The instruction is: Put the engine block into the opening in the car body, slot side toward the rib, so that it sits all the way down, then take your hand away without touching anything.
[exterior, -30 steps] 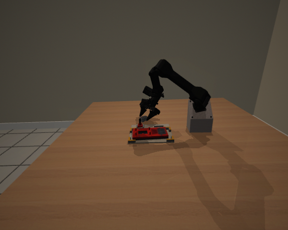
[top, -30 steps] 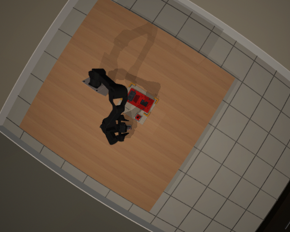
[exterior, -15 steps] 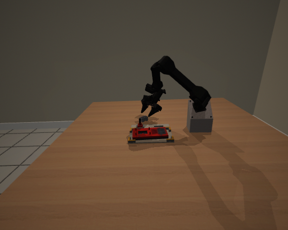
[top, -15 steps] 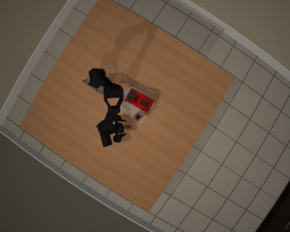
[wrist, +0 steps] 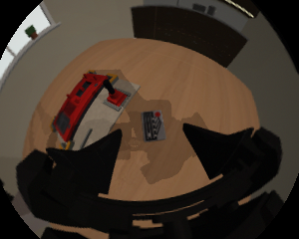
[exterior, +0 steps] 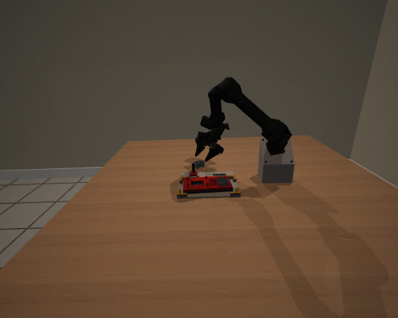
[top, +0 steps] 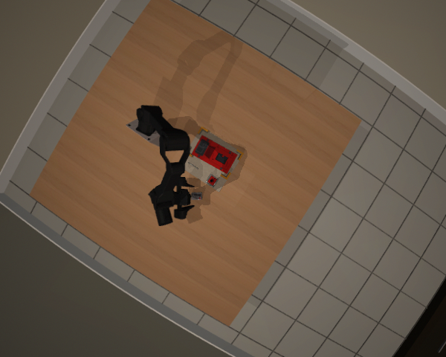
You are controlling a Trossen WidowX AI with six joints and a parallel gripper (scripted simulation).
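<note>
My gripper tip is now 1 cm short of the engine block, 1 cm to the right of it and 3 cm above it.
</note>
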